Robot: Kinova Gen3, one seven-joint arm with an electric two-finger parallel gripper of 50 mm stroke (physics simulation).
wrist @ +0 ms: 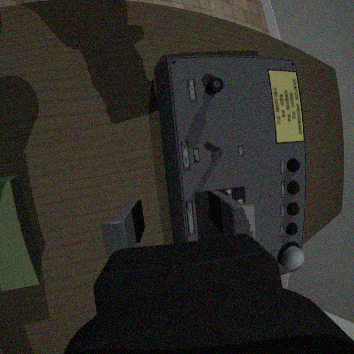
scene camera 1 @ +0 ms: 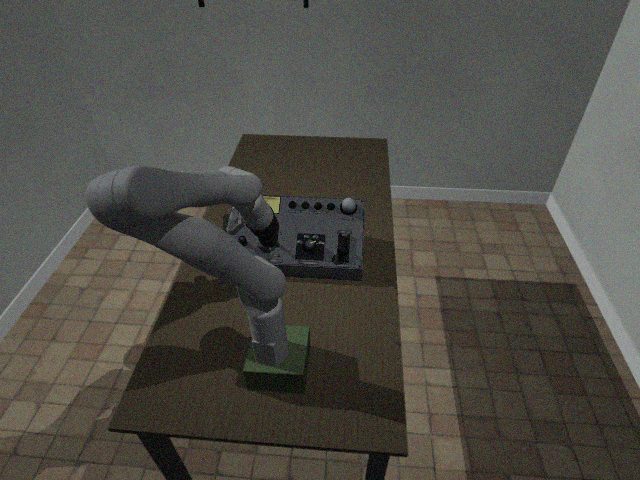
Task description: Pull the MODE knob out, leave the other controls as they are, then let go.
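Pixels of known places: gripper, fingertip midpoint: (wrist: 175,209) (scene camera 1: 268,242); arm's base at its link origin: (scene camera 1: 272,351).
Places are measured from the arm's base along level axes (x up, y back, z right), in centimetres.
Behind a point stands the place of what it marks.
The control panel (scene camera 1: 289,227) {x 2.7, y -50.5, z -11.0 cm} (wrist: 260,110) {x 3.8, y -50.8, z -22.4 cm} lies on the table. A black round knob (scene camera 1: 242,240) {x 3.5, y -38.7, z -24.6 cm} (wrist: 215,85) {x 3.7, y -39.2, z -24.6 cm} on a stalk stands near its left end, a small lever (wrist: 214,150) {x 3.1, y -40.0, z -13.5 cm} beside it. A dark square plate (scene camera 1: 302,254) {x -1.5, y -42.1, z -3.7 cm} with a round knob (scene camera 1: 310,241) {x 2.9, y -44.7, z -1.4 cm} sits further right; in the wrist view a finger hides much of it. The label lettering is too small to read, so I cannot tell which control is marked MODE. My gripper (scene camera 1: 269,250) {x 18.2, y -24.3, z -8.4 cm} (wrist: 175,209) {x 18.2, y -24.3, z -8.4 cm} is open and empty. It is over the panel's front edge, one finger over the dark plate, the other beyond the edge.
A black slot control (scene camera 1: 342,246) {x 6.9, y -40.6, z 11.0 cm}, a pale dome (scene camera 1: 348,206) {x 9.8, y -59.0, z 9.0 cm} (wrist: 291,256) {x 9.6, y -59.1, z 7.5 cm}, several dark round buttons (scene camera 1: 305,205) {x 7.9, y -58.2, z -7.0 cm} (wrist: 293,187) {x 7.9, y -58.1, z -7.6 cm} and a yellow label (scene camera 1: 272,204) {x 6.7, y -57.3, z -19.7 cm} (wrist: 286,106) {x 6.6, y -56.2, z -24.1 cm} are on the panel. The arm stands on a green base (scene camera 1: 297,338) {x 0.0, y -6.1, z 5.5 cm} (wrist: 15,240) {x -0.3, y -8.5, z 0.3 cm} on the table (scene camera 1: 351,320) {x -9.6, y -23.8, z 18.2 cm} (wrist: 90,165) {x -9.6, y -22.0, z -10.1 cm}.
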